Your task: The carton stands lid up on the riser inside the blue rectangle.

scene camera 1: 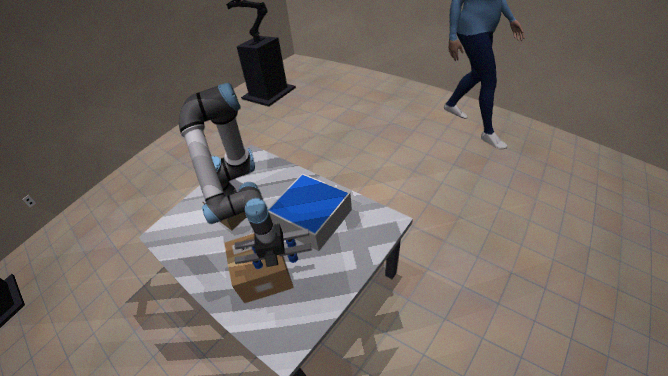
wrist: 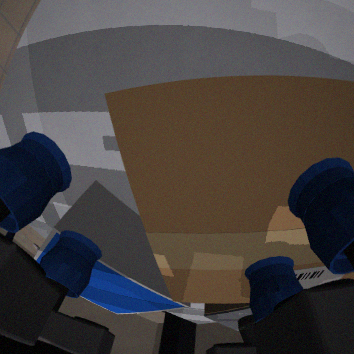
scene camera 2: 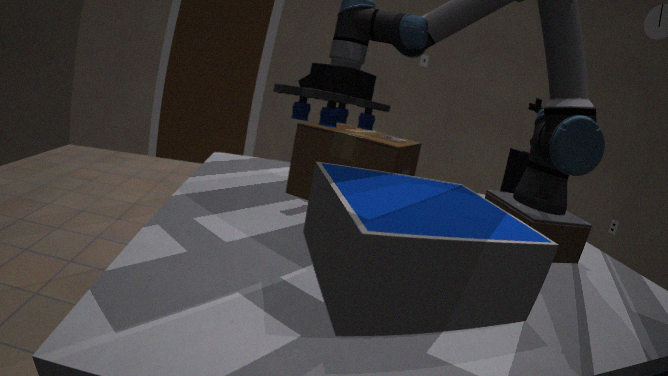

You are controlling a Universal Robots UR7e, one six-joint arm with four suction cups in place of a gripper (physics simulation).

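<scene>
The brown carton [scene camera 1: 245, 287] [scene camera 2: 320, 155] [wrist: 225, 155] stands on the table, apart from the riser. Its upper face shows a tape strip and a barcode label in the wrist view; a pale label is on one side in scene camera 1. My gripper [scene camera 1: 274, 253] [scene camera 2: 334, 115] [wrist: 175, 235] has four blue cups and is open, just above the carton's top; two cups stand out past its edge. Contact is hard to tell. The riser [scene camera 1: 334, 226] [scene camera 2: 425, 285] [wrist: 100, 210] is a grey box. The blue rectangle [scene camera 1: 310, 202] [scene camera 2: 410, 200] [wrist: 120, 290] covers its top, with nothing on it.
The table [scene camera 1: 280, 345] [scene camera 2: 150, 320] carries the carton, riser and arm. The arm's base stands on a brown block [scene camera 1: 232, 221] [scene camera 2: 570, 245]. A person [scene camera 1: 480, 65] is on the floor beyond the table. A black pedestal [scene camera 1: 263, 70] with a second arm stands near the wall.
</scene>
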